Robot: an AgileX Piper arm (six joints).
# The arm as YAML. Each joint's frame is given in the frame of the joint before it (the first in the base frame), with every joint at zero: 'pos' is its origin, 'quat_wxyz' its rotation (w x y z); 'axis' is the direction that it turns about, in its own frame. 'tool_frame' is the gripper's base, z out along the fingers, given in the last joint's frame.
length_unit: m
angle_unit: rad
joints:
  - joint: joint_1
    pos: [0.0, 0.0, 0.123]
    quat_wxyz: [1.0, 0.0, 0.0, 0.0]
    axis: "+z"
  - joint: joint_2
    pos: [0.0, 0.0, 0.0]
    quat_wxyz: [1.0, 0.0, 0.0, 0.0]
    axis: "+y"
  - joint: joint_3
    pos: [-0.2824, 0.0, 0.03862]
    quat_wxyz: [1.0, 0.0, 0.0, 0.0]
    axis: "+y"
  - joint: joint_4
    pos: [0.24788, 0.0, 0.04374]
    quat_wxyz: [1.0, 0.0, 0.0, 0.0]
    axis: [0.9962, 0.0, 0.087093]
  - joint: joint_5
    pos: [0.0, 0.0, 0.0]
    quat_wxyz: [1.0, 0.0, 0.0, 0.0]
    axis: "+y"
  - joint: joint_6
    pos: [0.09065, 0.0, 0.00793]
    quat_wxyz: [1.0, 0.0, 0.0, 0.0]
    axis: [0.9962, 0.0, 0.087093]
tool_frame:
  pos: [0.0, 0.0, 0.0]
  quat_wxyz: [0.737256, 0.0, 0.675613, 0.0]
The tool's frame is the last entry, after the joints.
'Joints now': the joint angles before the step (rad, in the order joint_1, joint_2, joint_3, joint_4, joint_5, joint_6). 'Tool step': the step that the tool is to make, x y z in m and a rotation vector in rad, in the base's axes. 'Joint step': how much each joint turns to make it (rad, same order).
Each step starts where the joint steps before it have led.
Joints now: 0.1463 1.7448 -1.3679 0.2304 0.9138 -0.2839
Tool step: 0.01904 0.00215 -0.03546 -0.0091 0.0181 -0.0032
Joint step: 0.0000 0.1014 -0.0007 0.0067 -0.0805 -0.0181
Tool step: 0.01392 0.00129 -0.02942 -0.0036 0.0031 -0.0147
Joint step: -0.0001 0.0814 -0.0007 0.0074 -0.0784 -0.0059
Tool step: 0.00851 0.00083 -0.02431 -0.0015 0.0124 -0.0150
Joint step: 0.0001 0.0644 -0.0004 0.0076 -0.0531 0.0000
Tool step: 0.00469 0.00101 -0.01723 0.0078 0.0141 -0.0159
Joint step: -0.0001 0.0449 -0.0004 0.0169 -0.0327 -0.0003
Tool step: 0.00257 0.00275 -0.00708 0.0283 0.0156 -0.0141
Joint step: 0.0005 0.0236 -0.0084 0.0403 -0.0024 -0.0089
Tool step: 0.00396 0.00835 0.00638 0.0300 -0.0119 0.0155
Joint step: 0.0125 0.0037 -0.0309 0.0383 0.0160 -0.0214
